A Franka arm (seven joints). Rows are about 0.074 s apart.
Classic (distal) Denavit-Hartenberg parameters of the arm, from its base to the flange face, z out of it. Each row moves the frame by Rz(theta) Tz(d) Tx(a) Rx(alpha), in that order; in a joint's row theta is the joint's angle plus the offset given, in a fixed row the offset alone. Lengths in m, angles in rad.
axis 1: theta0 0, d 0.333, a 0, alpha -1.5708
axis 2: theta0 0, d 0, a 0, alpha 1.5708
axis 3: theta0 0, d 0.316, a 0.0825, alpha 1.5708
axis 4: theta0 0, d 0, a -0.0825, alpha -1.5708
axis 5: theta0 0, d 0.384, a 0, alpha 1.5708
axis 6: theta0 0, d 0, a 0.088, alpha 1.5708
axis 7: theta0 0, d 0.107, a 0, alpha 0
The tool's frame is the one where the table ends.
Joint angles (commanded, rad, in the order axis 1, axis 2, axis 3, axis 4, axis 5, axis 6, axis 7), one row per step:
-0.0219, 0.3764, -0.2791, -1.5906, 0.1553, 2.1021, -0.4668
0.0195, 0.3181, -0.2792, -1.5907, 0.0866, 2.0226, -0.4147
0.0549, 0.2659, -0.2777, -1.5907, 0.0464, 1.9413, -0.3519
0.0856, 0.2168, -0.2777, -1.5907, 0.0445, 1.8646, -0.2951
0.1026, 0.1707, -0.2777, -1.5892, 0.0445, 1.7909, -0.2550
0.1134, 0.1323, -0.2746, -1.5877, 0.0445, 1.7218, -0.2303
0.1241, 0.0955, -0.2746, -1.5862, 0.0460, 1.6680, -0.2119
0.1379, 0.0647, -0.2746, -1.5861, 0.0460, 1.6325, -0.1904
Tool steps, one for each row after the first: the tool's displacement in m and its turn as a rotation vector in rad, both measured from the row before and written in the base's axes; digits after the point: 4 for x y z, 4 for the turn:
-0.0086, 0.0259, 0.0299, -0.0305, 0.0354, 0.0150
-0.0110, 0.0227, 0.0252, -0.0082, 0.0336, -0.0150
-0.0125, 0.0201, 0.0232, 0.0219, 0.0242, -0.0271
-0.0145, 0.0110, 0.0218, 0.0198, 0.0243, -0.0236
-0.0140, 0.0087, 0.0171, 0.0168, 0.0284, -0.0106
-0.0131, 0.0064, 0.0172, 0.0142, 0.0151, -0.0071
-0.0103, 0.0076, 0.0143, 0.0090, 0.0050, -0.0068

